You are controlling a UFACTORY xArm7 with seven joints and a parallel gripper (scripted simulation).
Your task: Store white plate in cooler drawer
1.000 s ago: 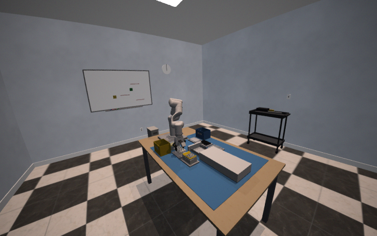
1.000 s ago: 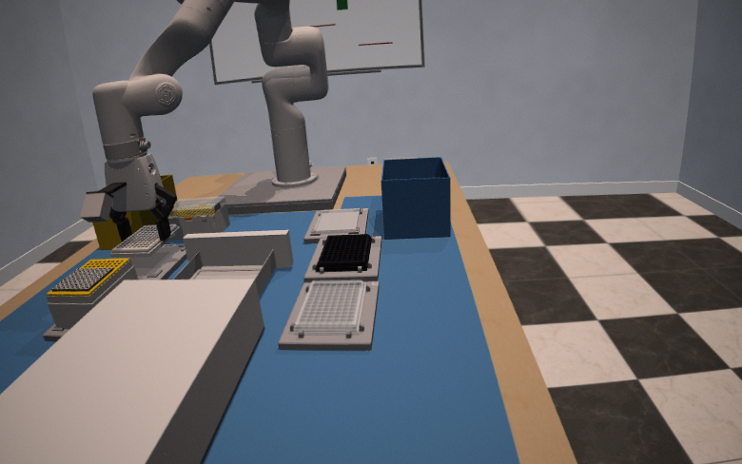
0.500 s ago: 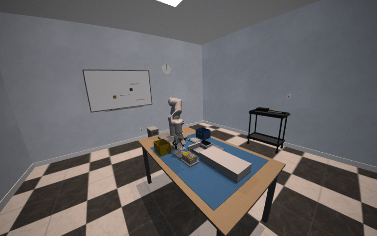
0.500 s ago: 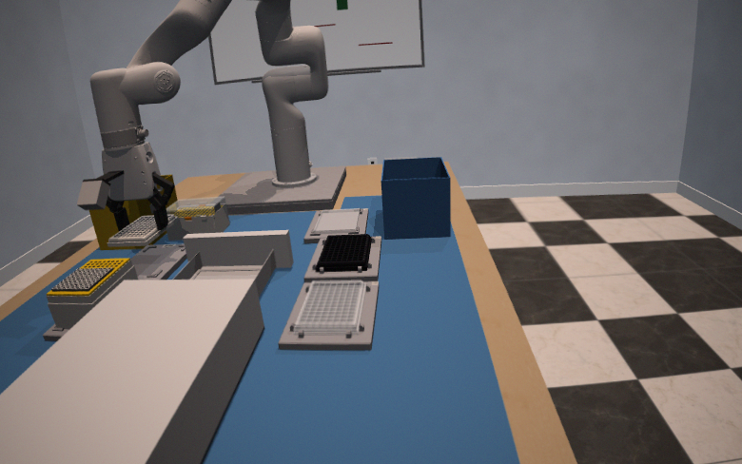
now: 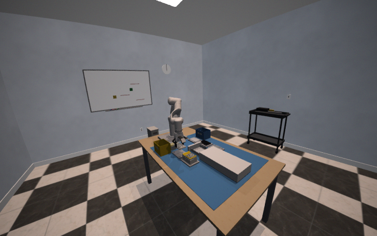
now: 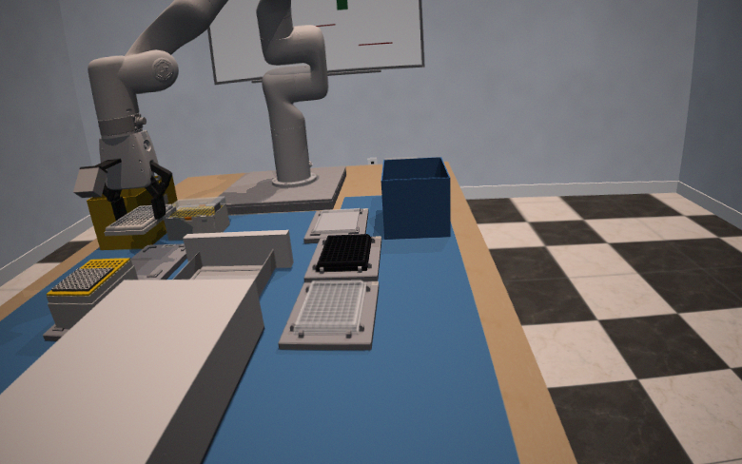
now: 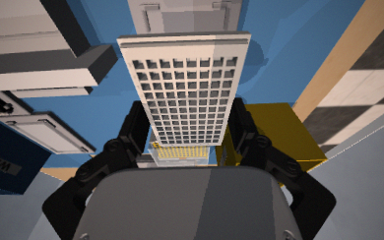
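Right now the drawer is 220 mm to the left of my hand, 90 mm below it and 90 mm ahead of it. The rest, counted from my hand: yellow tip box 170 mm ahead, 60 mm below, 30 mm to the left; yellow bin 160 mm to the right, 150 mm behind, 80 mm below; white plate 10 mm below.
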